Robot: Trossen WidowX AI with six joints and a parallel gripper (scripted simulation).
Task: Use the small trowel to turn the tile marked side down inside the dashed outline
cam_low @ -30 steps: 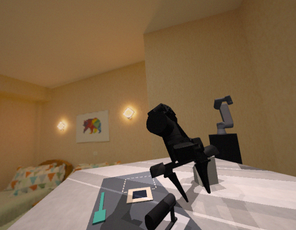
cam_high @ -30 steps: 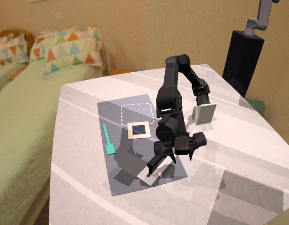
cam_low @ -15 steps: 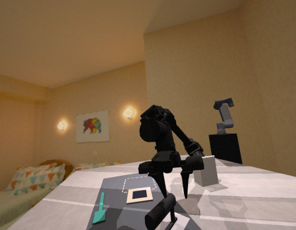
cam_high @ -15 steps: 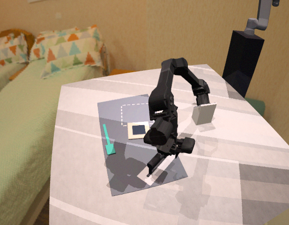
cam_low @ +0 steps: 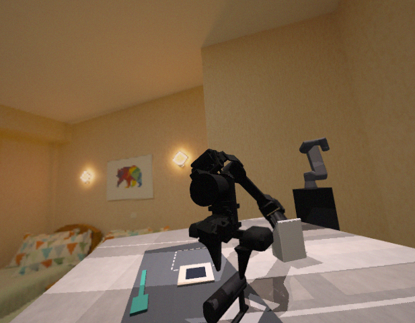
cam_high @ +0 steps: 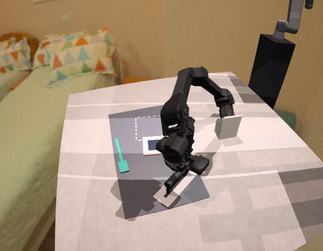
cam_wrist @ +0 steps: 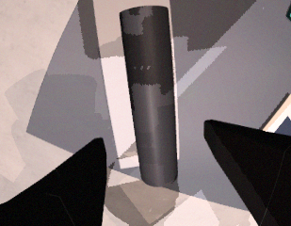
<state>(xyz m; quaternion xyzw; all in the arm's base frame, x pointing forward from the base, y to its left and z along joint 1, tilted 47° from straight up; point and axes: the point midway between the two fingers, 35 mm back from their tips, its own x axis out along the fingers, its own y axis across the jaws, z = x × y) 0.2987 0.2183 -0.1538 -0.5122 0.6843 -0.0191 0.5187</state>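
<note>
The white-bladed tool is 30 mm ahead of my gripper tip, 20 mm to the left of it and 70 mm below it. From my gripper tip the other things lie so: tile: 70 mm ahead, 230 mm to the right, 100 mm below; then teal trowel: 230 mm ahead, 170 mm to the right, 100 mm below; then grey mat: 100 mm ahead, 210 mm to the right, 130 mm below.
</note>
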